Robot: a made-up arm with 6 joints.
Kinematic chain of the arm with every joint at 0, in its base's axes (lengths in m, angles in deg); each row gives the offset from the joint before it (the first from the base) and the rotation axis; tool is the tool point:
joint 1: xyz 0 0 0.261 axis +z
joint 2: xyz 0 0 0 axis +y
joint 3: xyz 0 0 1.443 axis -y
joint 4: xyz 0 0 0 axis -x
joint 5: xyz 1.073 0 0 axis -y
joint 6: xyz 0 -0.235 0 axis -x
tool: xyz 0 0 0
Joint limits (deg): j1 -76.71..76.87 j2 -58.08..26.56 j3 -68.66..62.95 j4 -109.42..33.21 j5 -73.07..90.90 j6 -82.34..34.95
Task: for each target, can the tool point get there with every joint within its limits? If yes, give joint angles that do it. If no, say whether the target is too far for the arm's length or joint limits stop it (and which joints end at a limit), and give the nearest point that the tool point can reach.
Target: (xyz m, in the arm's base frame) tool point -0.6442 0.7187 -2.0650
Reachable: no: joint limits stop it (at a limit: joint 1, joint 2, joint 4) | nearest point 0.0642 0.6191 0.4564 | short by 2.621 m
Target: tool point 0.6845 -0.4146 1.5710
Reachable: yes | joints -22.22 -11.84 -6.71 -57.87 15.91 15.11
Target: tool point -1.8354 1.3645 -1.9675
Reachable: no: too far | nearest point 0.0893 0.7267 0.4592 | short by 3.162 m
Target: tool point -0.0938 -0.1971 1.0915
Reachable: yes | joints -11.24 -51.50 -49.66 -25.81 -24.17 -54.95
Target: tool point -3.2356 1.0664 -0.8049
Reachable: no: too far | nearest point -1.8030 0.5942 1.8771 | short by 3.077 m
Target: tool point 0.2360 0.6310 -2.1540
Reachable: no: joint limits stop it (at a limit: joint 2) | nearest point 0.2290 0.6122 0.4533 | short by 2.607 m
